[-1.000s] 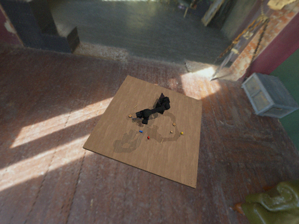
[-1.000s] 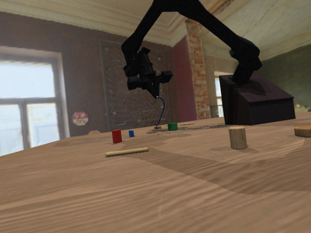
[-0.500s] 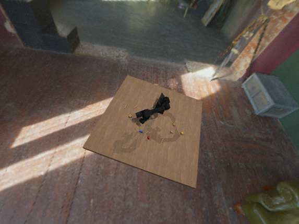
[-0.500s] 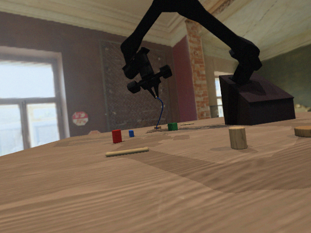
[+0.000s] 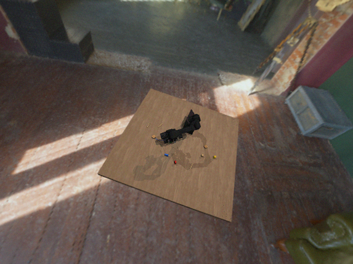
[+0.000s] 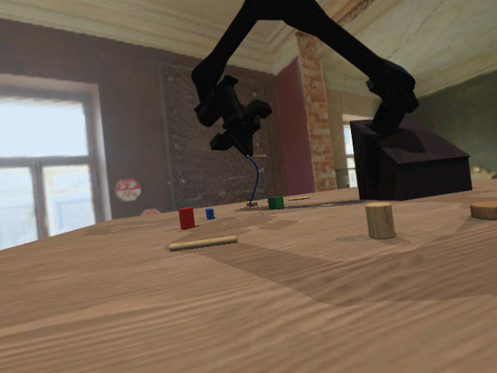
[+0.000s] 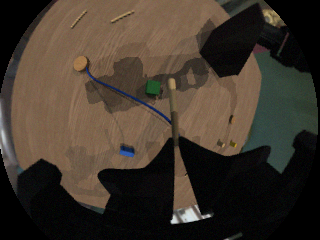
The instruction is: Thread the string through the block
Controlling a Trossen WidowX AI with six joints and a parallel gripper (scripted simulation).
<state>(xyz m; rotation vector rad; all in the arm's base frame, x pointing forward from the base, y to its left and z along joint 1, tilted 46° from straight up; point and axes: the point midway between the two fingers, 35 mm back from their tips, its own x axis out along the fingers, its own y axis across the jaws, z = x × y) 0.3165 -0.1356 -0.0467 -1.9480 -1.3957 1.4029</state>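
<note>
My gripper tip is now 130 mm above the blue block, 110 mm short of it and 40 mm to the left of it. Round my gripper tip: green block 120 mm below, 70 mm behind, 30 mm to the right; round wooden button 220 mm to the right, 130 mm below, 70 mm behind; red block 170 mm ahead, 120 mm below, 70 mm to the left.
</note>
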